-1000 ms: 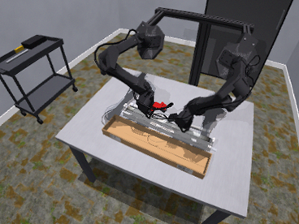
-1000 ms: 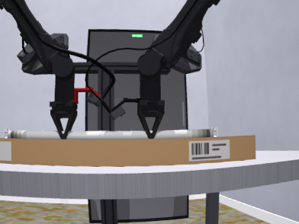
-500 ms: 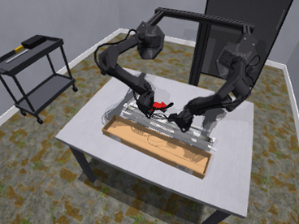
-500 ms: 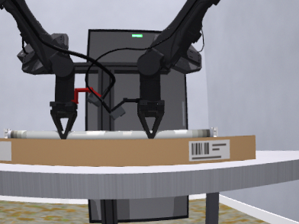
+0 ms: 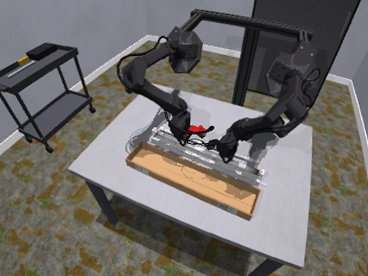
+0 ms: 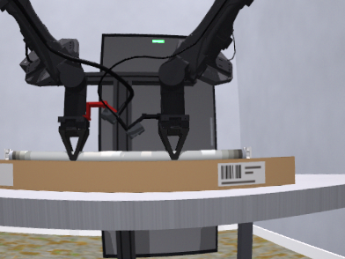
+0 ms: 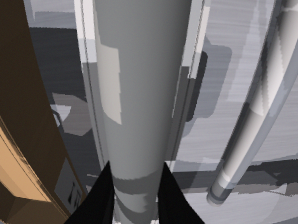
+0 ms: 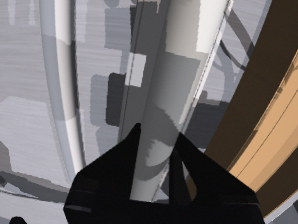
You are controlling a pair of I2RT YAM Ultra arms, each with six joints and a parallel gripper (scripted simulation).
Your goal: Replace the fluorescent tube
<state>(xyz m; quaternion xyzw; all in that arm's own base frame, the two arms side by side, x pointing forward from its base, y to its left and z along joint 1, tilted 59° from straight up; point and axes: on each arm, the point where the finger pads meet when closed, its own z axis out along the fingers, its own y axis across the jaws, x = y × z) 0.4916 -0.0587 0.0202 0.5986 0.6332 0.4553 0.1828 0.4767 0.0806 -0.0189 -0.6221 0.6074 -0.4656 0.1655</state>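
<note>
Right now my right hand is 120 mm to the right of the old fluorescent tube. The rest, counted from my right hand: light fixture (120 mm to the left, 10 mm below, 10 mm ahead); carton (160 mm ahead, 110 mm to the left, 40 mm below); LED tube (100 mm to the left, 90 mm behind, 50 mm below).
The old fluorescent tube lies 120 mm to the right of my left hand. Round my left hand: light fixture: 120 mm to the right, 10 mm below; carton: 150 mm ahead, 130 mm to the right, 40 mm below; LED tube: 140 mm to the right, 100 mm behind, 50 mm below.
</note>
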